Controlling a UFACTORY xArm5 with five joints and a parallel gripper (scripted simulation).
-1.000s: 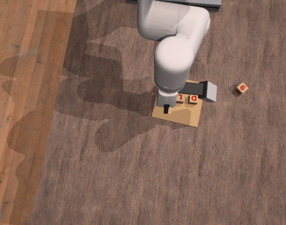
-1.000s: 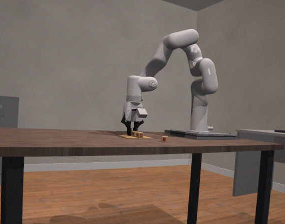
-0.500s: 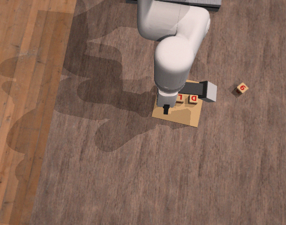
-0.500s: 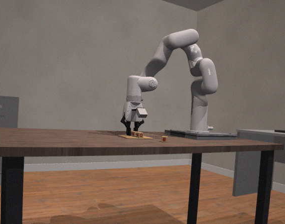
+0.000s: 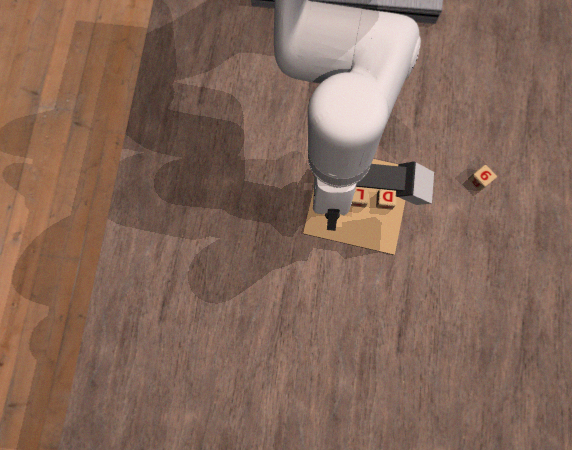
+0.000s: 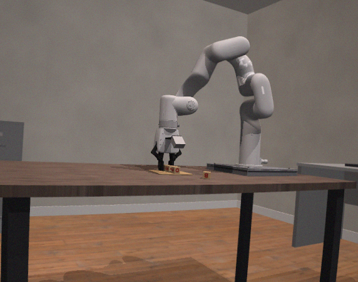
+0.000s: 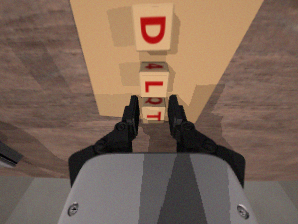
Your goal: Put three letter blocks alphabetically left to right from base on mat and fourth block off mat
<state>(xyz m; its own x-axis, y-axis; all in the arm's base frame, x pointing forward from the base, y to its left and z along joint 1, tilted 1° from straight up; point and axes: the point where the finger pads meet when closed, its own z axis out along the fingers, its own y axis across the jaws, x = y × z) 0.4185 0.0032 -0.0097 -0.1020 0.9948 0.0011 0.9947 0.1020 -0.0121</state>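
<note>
Right now the tan mat is 40 mm to the left of my hand and 20 mm below it.
</note>
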